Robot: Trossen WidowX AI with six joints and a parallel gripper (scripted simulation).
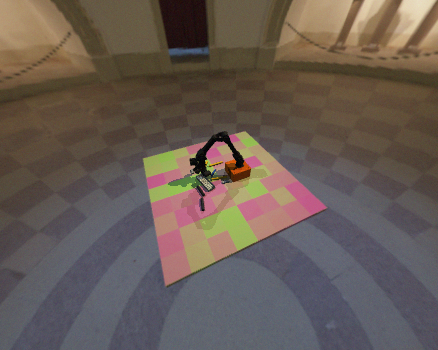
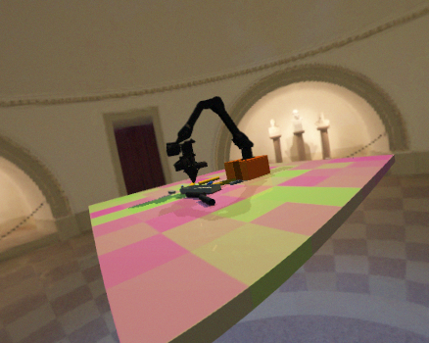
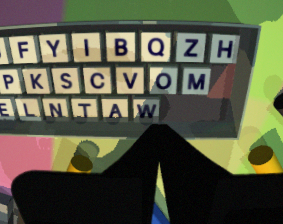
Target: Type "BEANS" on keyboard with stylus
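The blue stylus lies 140 mm behind my gripper tip, 30 mm to the right of it and 30 mm below it. From my gripper tip the other things lie so: small grey object 150 mm to the right, 50 mm ahead, 40 mm below; dark blue-tipped pen 170 mm to the right, 40 mm behind, 30 mm below.
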